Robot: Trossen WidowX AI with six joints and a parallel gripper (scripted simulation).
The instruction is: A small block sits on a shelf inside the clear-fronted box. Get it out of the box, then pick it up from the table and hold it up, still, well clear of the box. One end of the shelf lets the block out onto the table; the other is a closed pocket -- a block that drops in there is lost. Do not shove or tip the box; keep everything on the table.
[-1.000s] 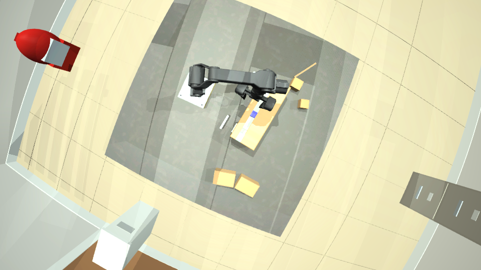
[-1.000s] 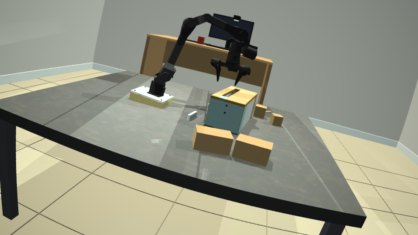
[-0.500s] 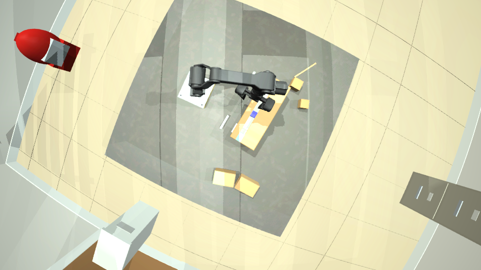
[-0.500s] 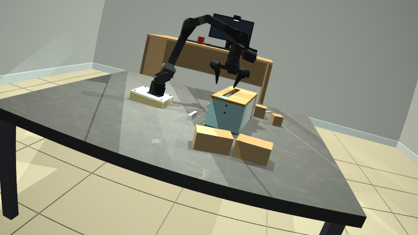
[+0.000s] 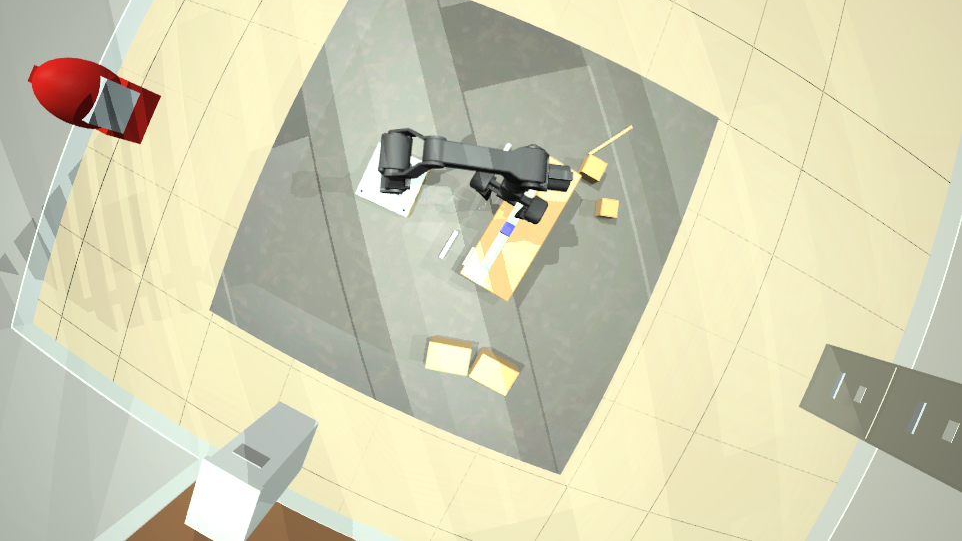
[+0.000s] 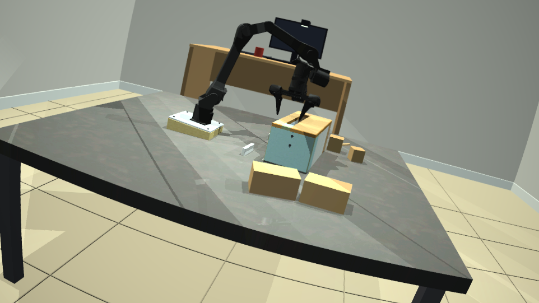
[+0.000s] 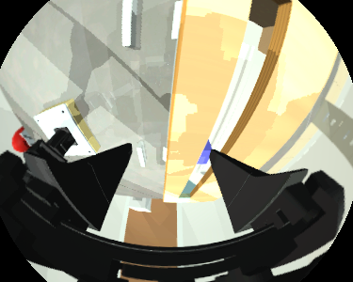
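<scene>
Right now the clear-fronted box is 60 mm below my gripper tip, 30 mm ahead of it and 10 mm to the right of it. The rest, counted from my gripper tip: blue block 40 mm to the right, 40 mm below, 40 mm ahead.
</scene>
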